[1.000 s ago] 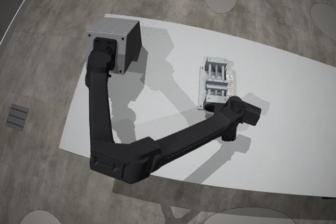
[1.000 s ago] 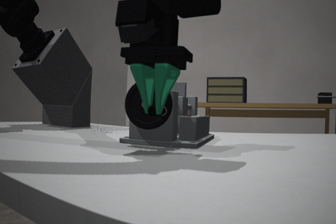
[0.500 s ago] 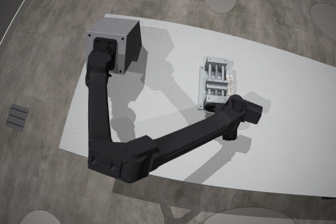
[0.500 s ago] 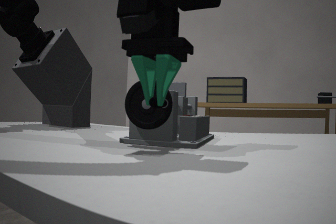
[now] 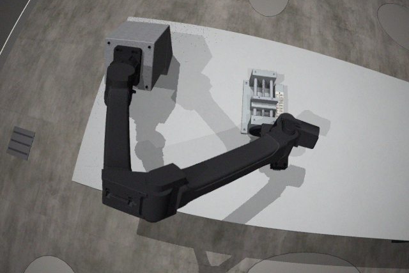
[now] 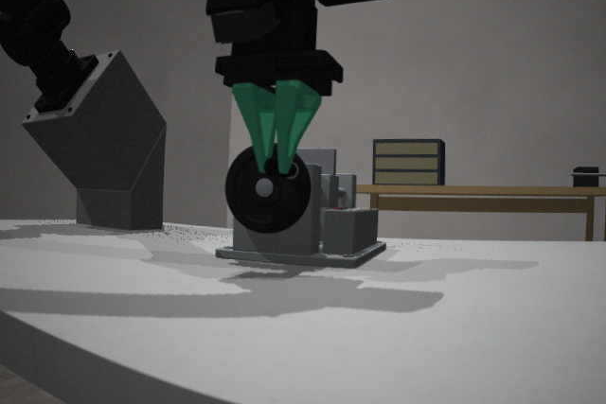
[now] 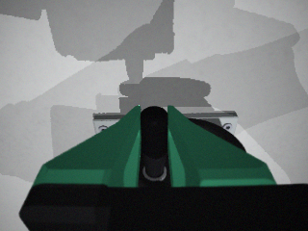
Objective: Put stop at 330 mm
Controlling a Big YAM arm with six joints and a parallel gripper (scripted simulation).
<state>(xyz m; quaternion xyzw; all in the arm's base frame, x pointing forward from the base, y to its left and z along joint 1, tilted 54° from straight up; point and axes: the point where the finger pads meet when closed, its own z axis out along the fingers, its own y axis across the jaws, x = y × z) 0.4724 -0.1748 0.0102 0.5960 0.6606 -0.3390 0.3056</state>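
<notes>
The grey stop is 30 mm behind my hand and 140 mm to the left of it. Also, from my hand: black handwheel: 10 mm behind, 30 mm to the left, 10 mm below; black crank handle: 20 mm to the left.
</notes>
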